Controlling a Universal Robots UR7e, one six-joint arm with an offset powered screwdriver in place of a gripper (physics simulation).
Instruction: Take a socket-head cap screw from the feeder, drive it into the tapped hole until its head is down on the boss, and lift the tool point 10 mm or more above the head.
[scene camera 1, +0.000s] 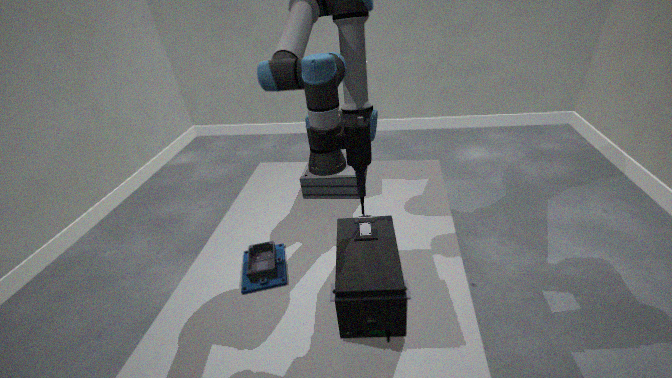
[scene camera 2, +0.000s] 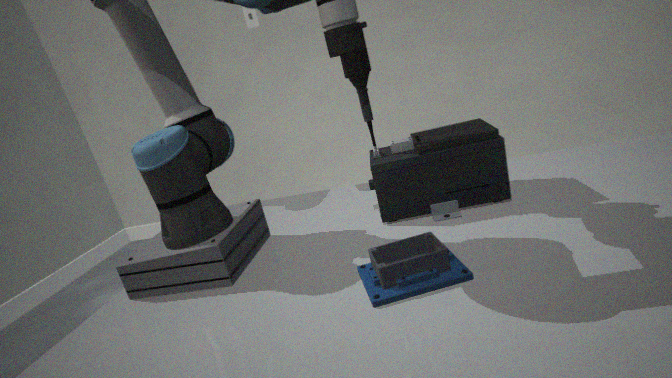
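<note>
The black screw feeder (scene camera 1: 369, 265) (scene camera 2: 442, 170) stands on the floor mat, with a light pick-up piece at its end nearest the robot base. My screwdriver (scene camera 1: 363, 214) (scene camera 2: 374, 145) points down, its thin bit tip at that pick-up piece, touching or just above it. No screw can be made out at the tip, so I cannot tell whether the bit holds one. A grey open-topped box part (scene camera 1: 262, 261) (scene camera 2: 410, 260) sits on a blue plate (scene camera 1: 265, 287) (scene camera 2: 425, 288), apart from the feeder. The tapped hole and its boss are too small to make out.
The arm's base stands on a grey layered block (scene camera 1: 330, 187) (scene camera 2: 175, 277) behind the feeder and the part in the scene camera 1 view. A small light bracket (scene camera 2: 445, 210) sticks out at the foot of the feeder's side.
</note>
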